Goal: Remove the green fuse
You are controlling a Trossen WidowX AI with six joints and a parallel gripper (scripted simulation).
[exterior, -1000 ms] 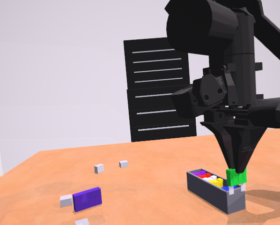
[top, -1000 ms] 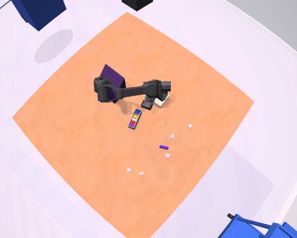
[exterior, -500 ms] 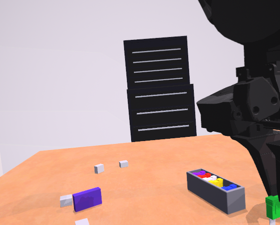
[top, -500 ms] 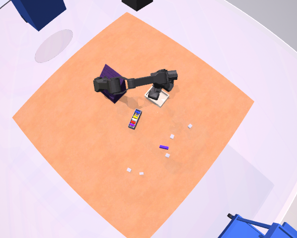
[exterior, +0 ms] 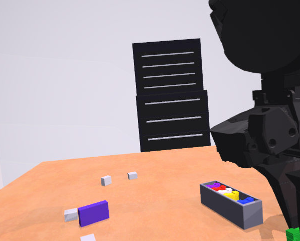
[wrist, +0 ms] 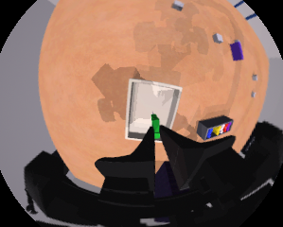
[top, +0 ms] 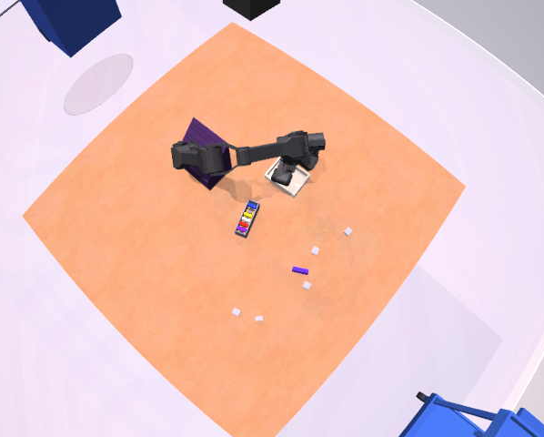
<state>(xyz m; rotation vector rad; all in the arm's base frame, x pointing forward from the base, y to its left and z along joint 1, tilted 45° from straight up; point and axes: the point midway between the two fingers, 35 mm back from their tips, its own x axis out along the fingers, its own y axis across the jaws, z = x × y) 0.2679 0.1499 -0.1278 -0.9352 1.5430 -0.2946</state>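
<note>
The green fuse lies 10 mm below my gripper tip. From my gripper tip the other things lie so: white tray 70 mm below.
</note>
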